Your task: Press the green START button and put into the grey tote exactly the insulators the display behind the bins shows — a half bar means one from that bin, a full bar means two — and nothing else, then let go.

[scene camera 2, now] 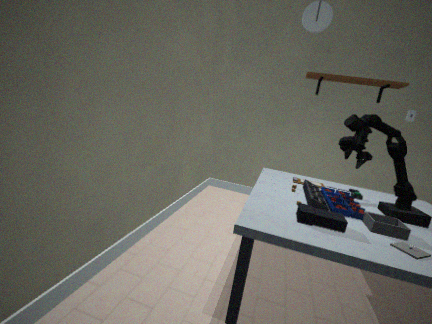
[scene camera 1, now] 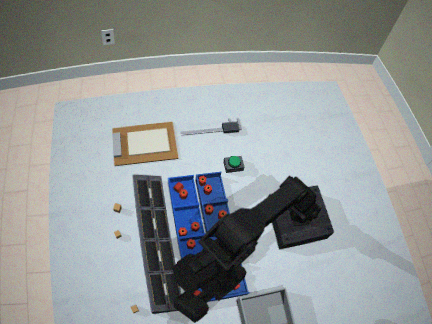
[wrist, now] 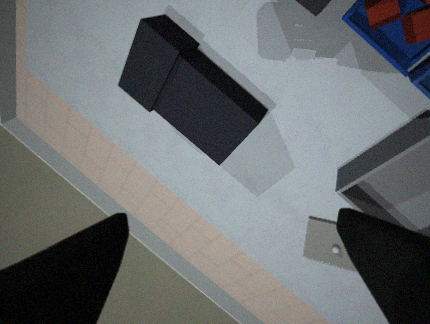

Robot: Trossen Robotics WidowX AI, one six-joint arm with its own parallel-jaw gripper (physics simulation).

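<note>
The green START button (scene camera 1: 234, 161) (scene camera 2: 356, 193) stands on a dark base beyond the bins. Red insulators (scene camera 1: 183, 193) (wrist: 383, 12) lie in the blue bins (scene camera 1: 186, 177) (wrist: 376, 47); the arm hides several bins in scene camera 1. The dark display (scene camera 1: 148, 225) (scene camera 2: 314, 194) stands behind the bins; its bars cannot be read. The grey tote (scene camera 1: 261, 293) (scene camera 2: 387, 229) (wrist: 382, 149) is partly cut off in scene camera 1; no insulator shows in its visible part. My gripper (scene camera 2: 355, 161) (wrist: 233, 220) is open and empty, high above the table.
A dark block (scene camera 2: 321, 217) (wrist: 190, 95) stands near the display's end. A flat plate with a knob (scene camera 2: 410, 250) (wrist: 320, 237) lies beside the tote. A clipboard (scene camera 1: 173, 142), a caliper (scene camera 1: 230, 127) and small tan cubes (scene camera 1: 117, 207) lie around the bins and display.
</note>
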